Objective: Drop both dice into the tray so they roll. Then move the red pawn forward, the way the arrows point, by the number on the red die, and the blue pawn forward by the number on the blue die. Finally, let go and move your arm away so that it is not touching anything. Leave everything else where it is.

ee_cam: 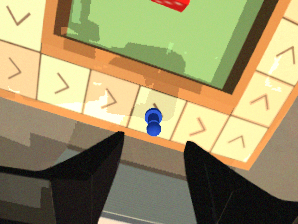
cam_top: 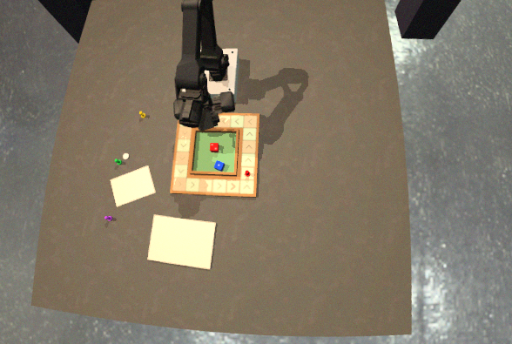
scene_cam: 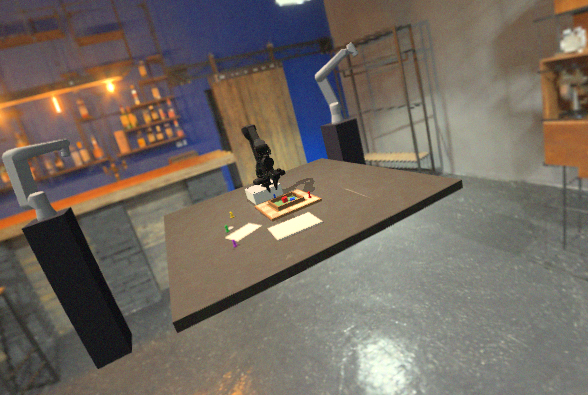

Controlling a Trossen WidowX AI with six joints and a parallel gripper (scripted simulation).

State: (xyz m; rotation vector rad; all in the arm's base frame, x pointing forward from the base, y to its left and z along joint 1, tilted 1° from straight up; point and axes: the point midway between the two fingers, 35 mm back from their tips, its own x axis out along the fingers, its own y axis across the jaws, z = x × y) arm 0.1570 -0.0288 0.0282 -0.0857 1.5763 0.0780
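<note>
My gripper tip is 40 mm above the blue pawn. Also, from my gripper tip: yellow pawn 260 mm to the right, 50 mm below, 40 mm behind; green tray 110 mm ahead, 60 mm below, 10 mm to the left; red pawn 190 mm ahead, 120 mm to the left, 40 mm below.
</note>
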